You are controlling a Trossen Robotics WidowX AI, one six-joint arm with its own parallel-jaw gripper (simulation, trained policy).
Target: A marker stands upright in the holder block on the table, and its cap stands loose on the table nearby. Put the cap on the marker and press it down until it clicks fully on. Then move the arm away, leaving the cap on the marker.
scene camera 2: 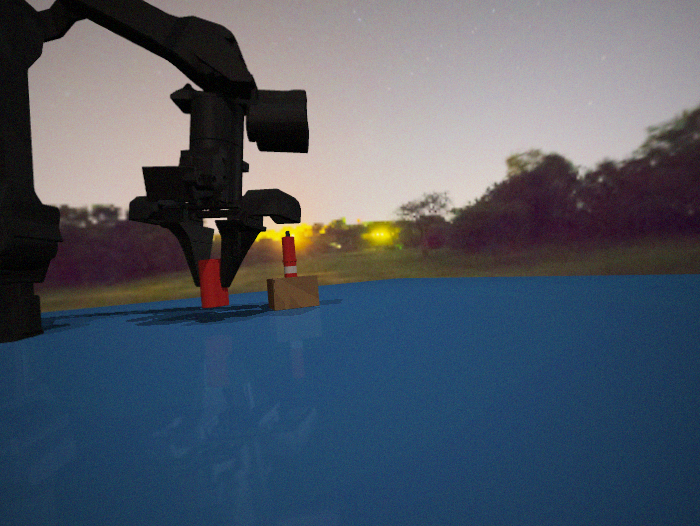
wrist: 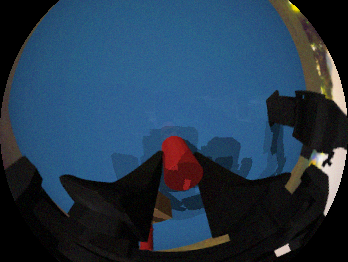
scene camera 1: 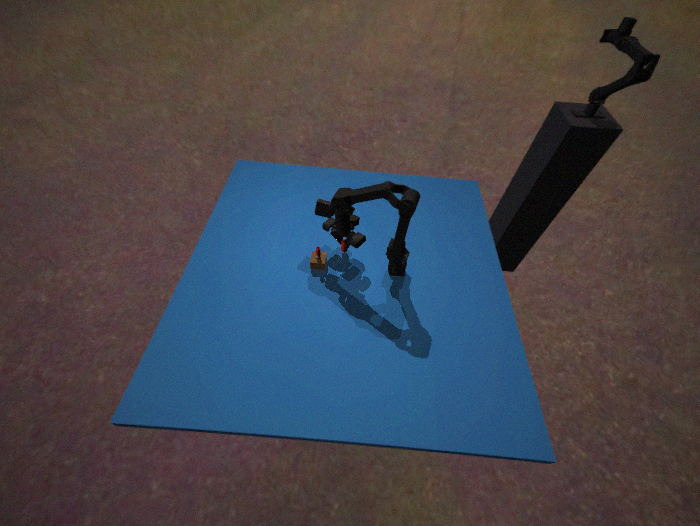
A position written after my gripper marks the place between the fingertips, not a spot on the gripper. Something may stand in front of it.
Observation:
I see my gripper (scene camera 2: 212, 287) and a red cap (scene camera 2: 212, 294).
The red cap also shows in the wrist view (wrist: 182, 171). My gripper shows as well in the wrist view (wrist: 178, 155) and in scene camera 1 (scene camera 1: 344, 246).

